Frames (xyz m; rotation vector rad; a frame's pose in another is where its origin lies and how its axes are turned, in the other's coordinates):
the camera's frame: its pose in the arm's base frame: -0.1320 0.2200 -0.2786 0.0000 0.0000 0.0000
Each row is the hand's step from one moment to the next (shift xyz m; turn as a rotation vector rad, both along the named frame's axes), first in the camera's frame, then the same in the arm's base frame.
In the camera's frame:
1: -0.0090 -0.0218 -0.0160 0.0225 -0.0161 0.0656
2: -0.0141 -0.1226 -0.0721 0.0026 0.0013 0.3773
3: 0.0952 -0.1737 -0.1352 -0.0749 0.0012 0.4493
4: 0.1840 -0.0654 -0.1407 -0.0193 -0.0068 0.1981
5: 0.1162 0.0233 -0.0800 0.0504 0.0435 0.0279
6: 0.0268 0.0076 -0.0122 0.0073 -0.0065 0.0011
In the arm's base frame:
1: -0.0090 -0.0218 -0.0160 0.0225 -0.0161 0.0656
2: -0.0141 -0.1226 -0.0721 0.0026 0.0013 0.3773
3: 0.0952 -0.1737 -0.1352 -0.0749 0.0012 0.4493
4: 0.1840 -0.0654 -0.1407 -0.0193 -0.0068 0.1981
5: 0.1162 0.0233 -0.0800 0.0504 0.0435 0.0279
6: 0.0268 0.0076 -0.0122 0.0073 -0.0065 0.0011

